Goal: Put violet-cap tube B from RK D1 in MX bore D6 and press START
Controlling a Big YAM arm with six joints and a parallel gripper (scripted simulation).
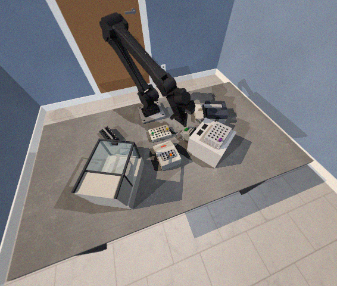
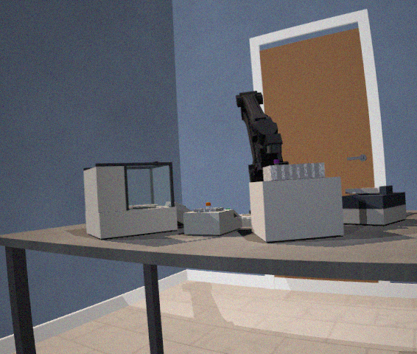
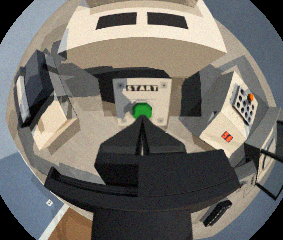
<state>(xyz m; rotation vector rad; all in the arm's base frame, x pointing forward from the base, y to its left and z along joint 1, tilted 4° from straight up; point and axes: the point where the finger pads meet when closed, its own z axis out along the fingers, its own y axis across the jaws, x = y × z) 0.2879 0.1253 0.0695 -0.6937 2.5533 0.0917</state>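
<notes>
My gripper is now 1 cm short of the green start key, 1 cm to the right of it and 3 cm above it. From my hand the other things lie so: yellow-capped tube 6 cm behind, 9 cm to the right, 7 cm below; tube rack RK 7 cm behind, 14 cm to the right, 8 cm below; shaking block 16 cm ahead, 9 cm to the left, 6 cm above.
</notes>
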